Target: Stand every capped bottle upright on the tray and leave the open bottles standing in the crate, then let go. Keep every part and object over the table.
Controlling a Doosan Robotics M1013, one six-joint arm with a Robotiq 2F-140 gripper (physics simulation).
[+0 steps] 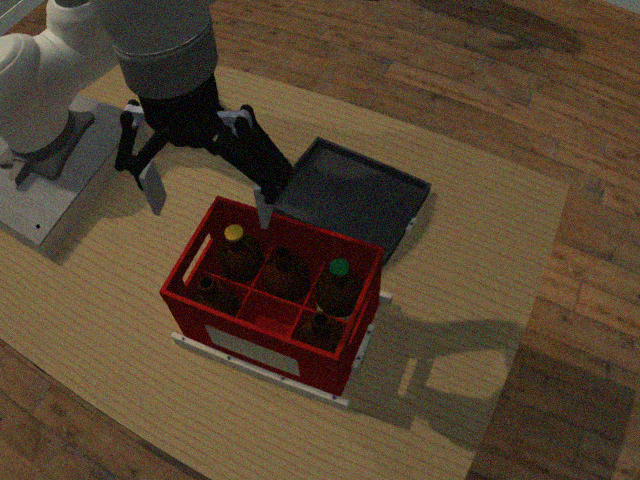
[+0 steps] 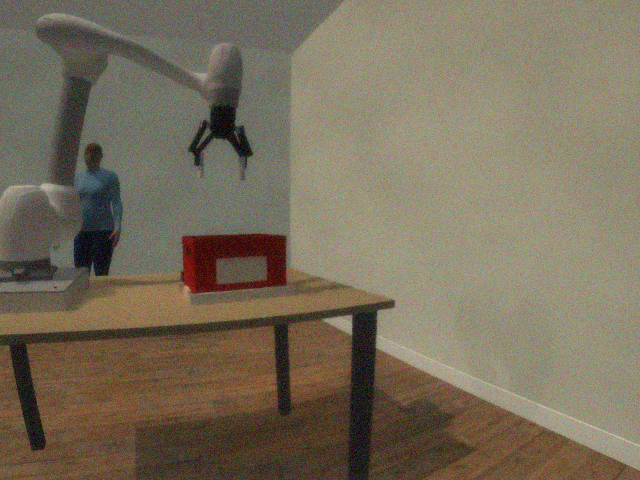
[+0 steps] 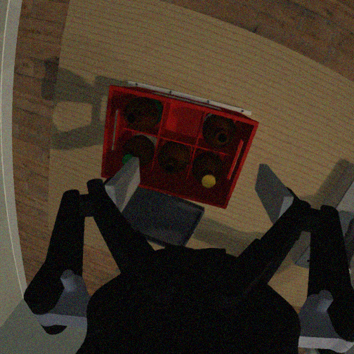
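Seen in the pictures: gripper, fingertip midpoint: [image 1: 211, 211] [image 2: 221, 179]; arm's base, link origin: [image 1: 46, 141] [image 2: 26, 275].
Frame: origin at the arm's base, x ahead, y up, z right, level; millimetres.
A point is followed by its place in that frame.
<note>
The red crate [image 1: 248, 330] {z 316, x 627, y 97 mm} [image 2: 199, 263] {z 304, x 498, y 41 mm} [image 3: 181, 193] stands on the table, divided into compartments. A yellow-capped bottle [image 1: 240, 258] {z 187, x 559, y 55 mm} [image 3: 208, 180] and a green-capped bottle [image 1: 338, 289] {z 200, x 720, y 59 mm} [image 3: 139, 150] stand in the row nearer the tray, with an open bottle [image 1: 285, 276] {z 200, x 637, y 57 mm} [image 3: 173, 157] between them. Two more open bottles stand in the other row's end compartments: one [image 1: 217, 294] {z 263, x 553, y 67 mm} [image 3: 220, 131] and another [image 1: 319, 330] {z 285, x 718, y 89 mm} [image 3: 142, 113]. The middle compartment there is empty. The dark tray [image 1: 356, 191] {z -78, x 674, y -63 mm} [image 3: 162, 217] lies beside the crate and bears no bottle. My gripper [image 1: 209, 204] {z 254, x 582, y 271 mm} [image 2: 221, 174] {z 254, x 582, y 271 mm} [image 3: 197, 172] is open and empty, high above the crate.
White strips [image 1: 258, 369] {z 322, x 624, y -38 mm} [image 2: 237, 294] {z 324, x 598, y -49 mm} [image 3: 190, 99] run along the crate's base. The arm's base plate [image 1: 56, 201] {z 135, x 119, y -9 mm} [image 2: 41, 298] {z 224, x 74, y -32 mm} lies on the table [image 1: 465, 248] {z -10, x 899, y -68 mm} [image 2: 129, 310] {z 294, x 301, y -68 mm}. A person [image 2: 98, 201] in a blue top stands behind the table.
</note>
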